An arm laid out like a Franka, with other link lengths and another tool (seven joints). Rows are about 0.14 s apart.
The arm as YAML. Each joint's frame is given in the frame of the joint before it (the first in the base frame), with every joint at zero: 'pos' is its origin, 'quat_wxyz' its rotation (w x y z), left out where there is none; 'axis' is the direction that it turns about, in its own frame. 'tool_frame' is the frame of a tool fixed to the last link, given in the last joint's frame.
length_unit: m
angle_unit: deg
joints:
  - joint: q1
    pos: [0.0, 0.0, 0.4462]
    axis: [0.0, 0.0, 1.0]
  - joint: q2
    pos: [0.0, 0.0, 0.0]
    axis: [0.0, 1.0, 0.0]
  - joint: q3
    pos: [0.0, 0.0, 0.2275]
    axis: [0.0, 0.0, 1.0]
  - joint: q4
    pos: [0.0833, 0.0, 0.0]
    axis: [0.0, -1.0, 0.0]
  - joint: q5
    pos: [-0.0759, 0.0, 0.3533]
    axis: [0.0, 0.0, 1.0]
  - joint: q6
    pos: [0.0, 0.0, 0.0]
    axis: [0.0, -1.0, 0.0]
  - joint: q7
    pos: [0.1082, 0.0, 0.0]
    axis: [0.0, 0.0, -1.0]
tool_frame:
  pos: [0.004, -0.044, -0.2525]
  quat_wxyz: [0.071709, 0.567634, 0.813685, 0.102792]
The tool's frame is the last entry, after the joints.
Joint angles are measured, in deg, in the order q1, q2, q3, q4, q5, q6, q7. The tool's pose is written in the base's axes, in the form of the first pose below.
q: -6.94 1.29 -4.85 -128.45 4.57 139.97 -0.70
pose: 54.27 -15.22 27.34 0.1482 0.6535 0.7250 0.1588
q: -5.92 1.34 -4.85 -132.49 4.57 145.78 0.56
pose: 53.80 -14.34 25.56 0.1613 0.6543 0.7203 0.1648
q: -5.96 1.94 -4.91 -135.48 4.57 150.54 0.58
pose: 53.17 -14.52 23.93 0.1716 0.6543 0.7173 0.1670
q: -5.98 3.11 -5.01 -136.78 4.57 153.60 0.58
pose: 52.86 -14.74 22.68 0.1775 0.6547 0.7155 0.1671
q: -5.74 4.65 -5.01 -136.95 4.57 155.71 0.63
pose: 52.96 -14.66 21.71 0.1814 0.6531 0.7160 0.1672
